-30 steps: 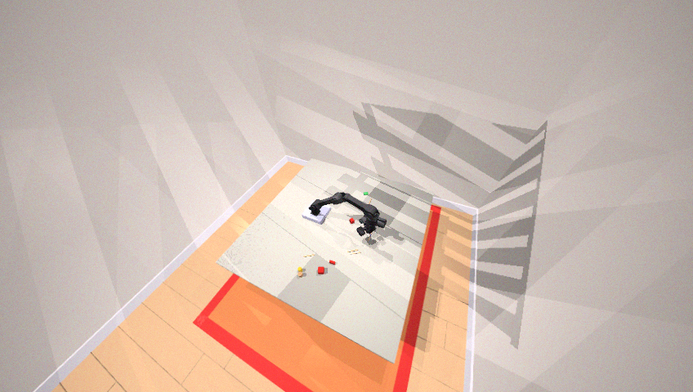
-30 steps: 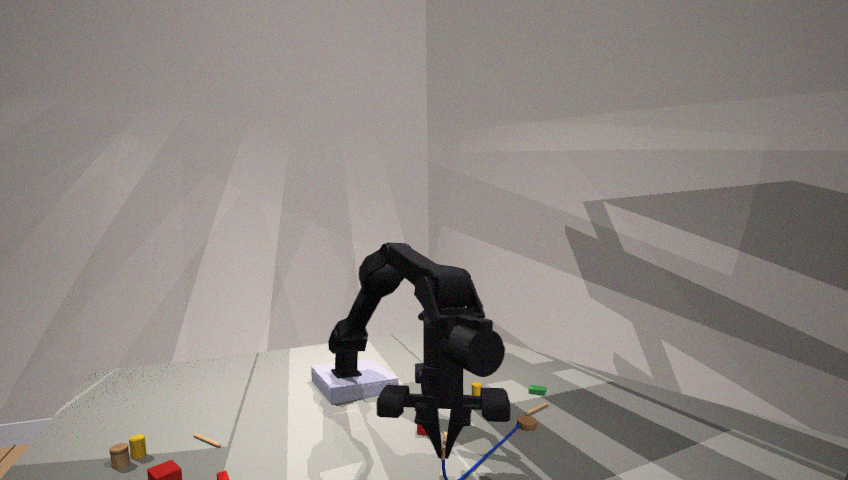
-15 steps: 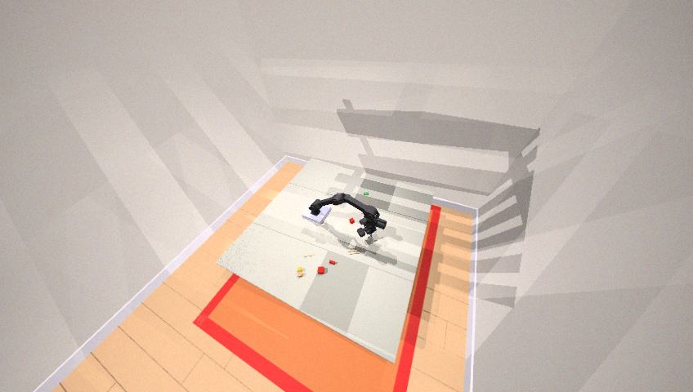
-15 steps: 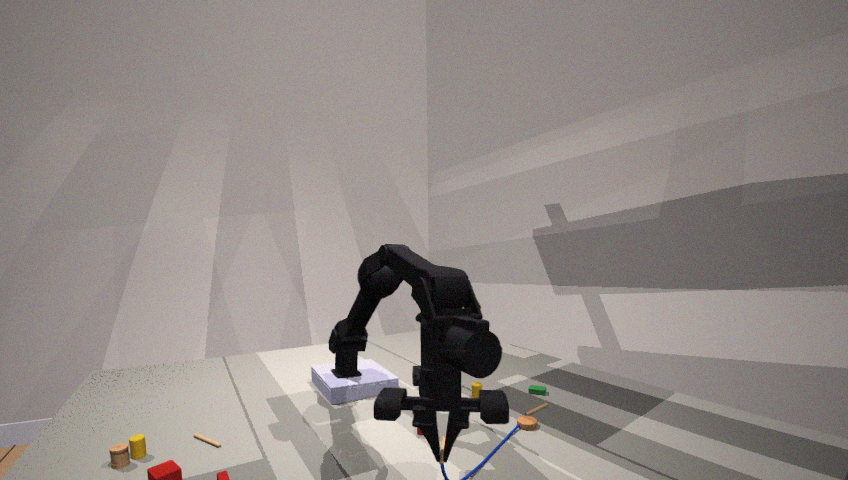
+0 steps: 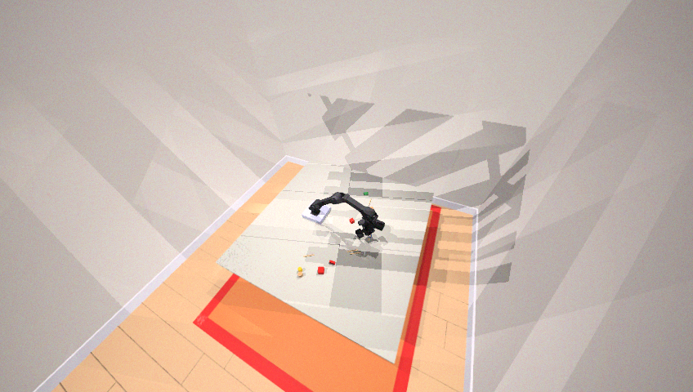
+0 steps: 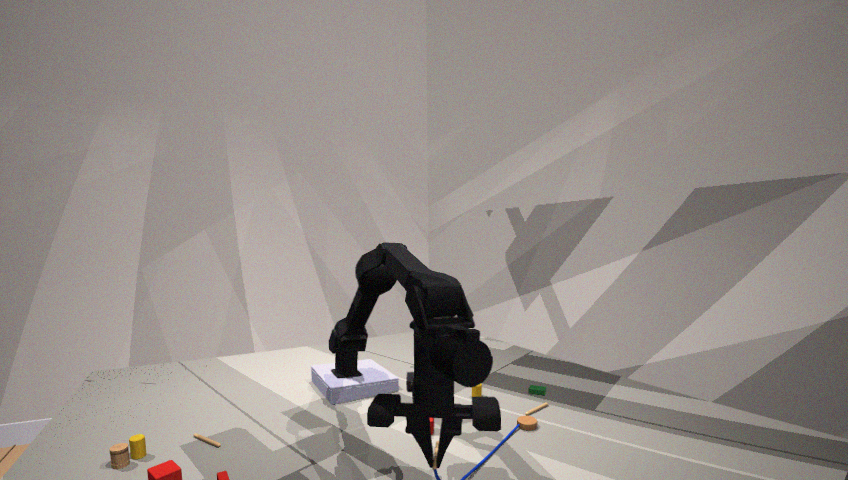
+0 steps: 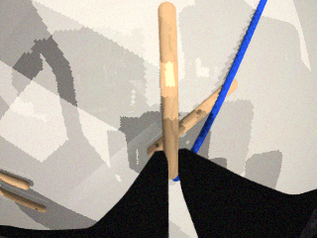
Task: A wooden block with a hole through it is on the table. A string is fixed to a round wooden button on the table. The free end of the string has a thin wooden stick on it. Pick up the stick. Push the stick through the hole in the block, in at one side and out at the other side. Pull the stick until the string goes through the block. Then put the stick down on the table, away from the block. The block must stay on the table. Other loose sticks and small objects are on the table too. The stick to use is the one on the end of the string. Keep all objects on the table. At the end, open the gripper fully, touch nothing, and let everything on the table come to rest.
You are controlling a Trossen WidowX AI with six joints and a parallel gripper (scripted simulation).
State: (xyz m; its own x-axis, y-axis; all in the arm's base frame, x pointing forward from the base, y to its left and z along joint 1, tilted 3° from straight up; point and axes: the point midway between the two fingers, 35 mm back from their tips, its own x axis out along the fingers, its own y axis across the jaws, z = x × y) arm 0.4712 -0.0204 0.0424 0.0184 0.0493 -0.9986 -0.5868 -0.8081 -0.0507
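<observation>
My gripper tip is now 170 mm past the red block, 80 mm to the right of it and 30 mm above it. The rest, counted from my gripper tip: yellow cylinder 250 mm behind, 270 mm to the left, 30 mm below; round wooden button 80 mm behind, 270 mm to the left, 40 mm below; green block 190 mm behind, 410 mm to the left, 40 mm below.
</observation>
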